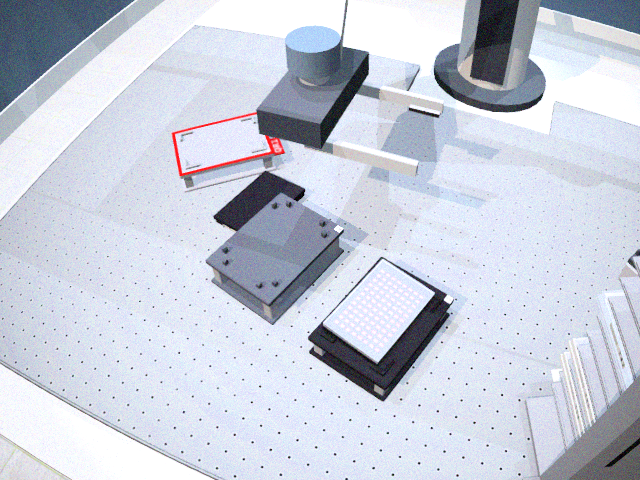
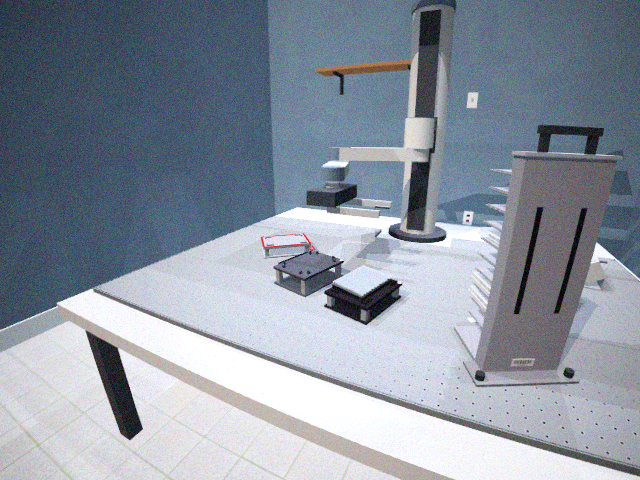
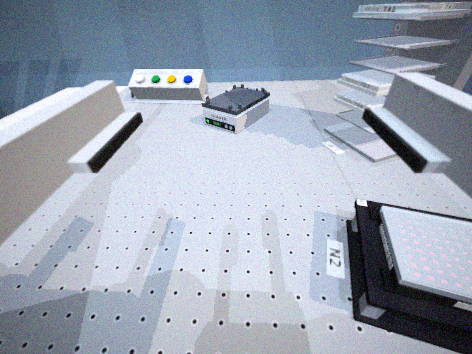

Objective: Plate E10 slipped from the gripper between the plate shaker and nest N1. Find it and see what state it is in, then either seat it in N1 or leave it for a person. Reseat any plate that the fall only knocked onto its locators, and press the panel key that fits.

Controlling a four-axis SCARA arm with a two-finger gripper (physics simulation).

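Frame: origin at the arm's base, x ahead, y left, z up, level; millimetres.
Seen in the pictures: gripper, fingertip midpoint: [image 1: 431, 136] [image 2: 385, 209] [image 3: 249, 98]; arm's base at its link origin: [image 1: 489, 78] [image 2: 416, 234].
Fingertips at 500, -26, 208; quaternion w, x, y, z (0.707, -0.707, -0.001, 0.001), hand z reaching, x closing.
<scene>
Pixels of each thing's top centre, then the offset from my fingertips to it, as dx, dy, dz. "spot": a spot on its surface instead.
- black plate-like slab at its top centre: [image 1: 259, 201] +45, -248, -175
- grey nest N1 at its top centre: [image 1: 274, 239] [image 2: 309, 259] +138, -172, -132
- white plate with pink wells, top centre: [image 1: 380, 306] [image 2: 363, 277] +190, +1, -130
- black nest N2 at its top centre: [image 1: 383, 315] [image 3: 464, 257] [image 2: 364, 284] +191, +7, -146
- shaker at a spot on its surface: [image 3: 237, 100] spot: -28, +396, -140
- key panel at its top centre: [image 3: 165, 70] -249, +577, -111
- QR1 at its top centre: [image 1: 220, 139] [image 2: 285, 238] -41, -365, -149
My gripper [image 1: 429, 138] [image 2: 384, 209] [image 3: 249, 98] is open and empty, raised above the table. A black plate-like slab [image 1: 253, 198] lies low on the table against the far side of grey nest N1 [image 1: 279, 248] [image 2: 308, 266]; no label or wells show on it, and N1 hides part. N1's top holds no plate. A white plate with pink wells [image 1: 379, 310] [image 2: 362, 280] [image 3: 435, 252] rests on black nest N2 [image 1: 413, 348] [image 3: 367, 260], its top standing above the nest; I cannot tell whether it is fully seated. The shaker [image 3: 237, 100] has a bare top. The key panel [image 3: 167, 93] has white, green, yellow and blue keys.
The red-edged stand QR1 [image 1: 222, 144] [image 2: 285, 240] stands bare behind N1. A tall storage rack [image 2: 542, 268] with shelves and plates is at the right. The arm's column [image 1: 519, 46] [image 2: 426, 201] rises at the back. Thin flat panels [image 3: 360, 137] lie beyond N2.
</scene>
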